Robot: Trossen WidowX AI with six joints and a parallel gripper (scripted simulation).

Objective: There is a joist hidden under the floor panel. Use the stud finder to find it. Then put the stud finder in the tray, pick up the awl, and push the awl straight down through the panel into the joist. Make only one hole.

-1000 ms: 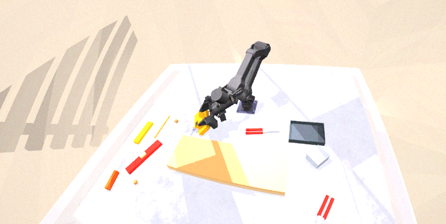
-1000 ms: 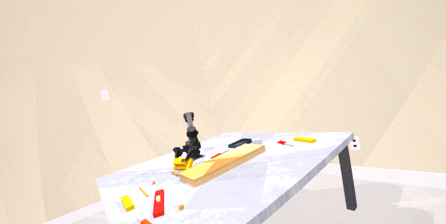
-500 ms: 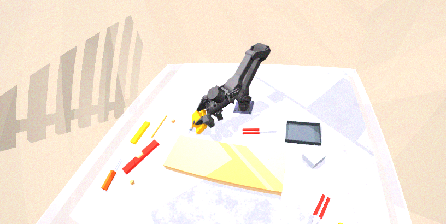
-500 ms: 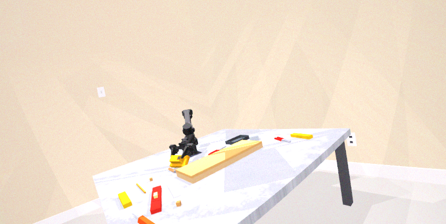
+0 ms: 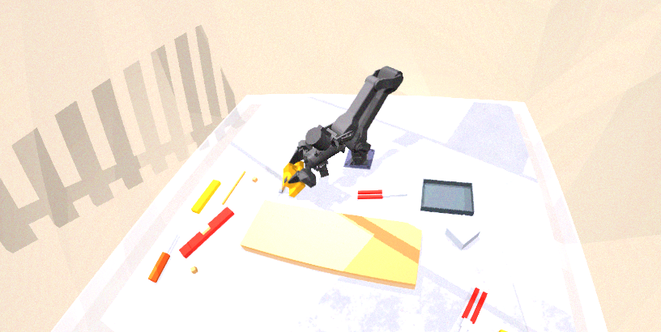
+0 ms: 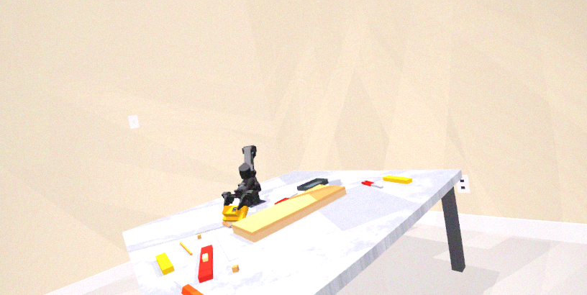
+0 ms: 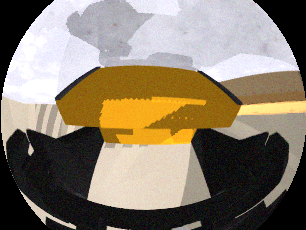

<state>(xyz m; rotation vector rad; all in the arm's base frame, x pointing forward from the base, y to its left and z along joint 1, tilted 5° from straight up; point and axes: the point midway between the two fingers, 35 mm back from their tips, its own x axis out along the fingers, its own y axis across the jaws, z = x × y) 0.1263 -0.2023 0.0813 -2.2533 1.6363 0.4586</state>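
My gripper tip is 2 cm short of the awl, 4 cm to the left of it and 6 cm above it. From my gripper tip the other things lie so: square light 3 cm ahead; then stud finder 1 cm ahead, 1 cm to the left, 1 cm below; then thin orange stick 2 cm ahead, 25 cm to the right, 6 cm below.
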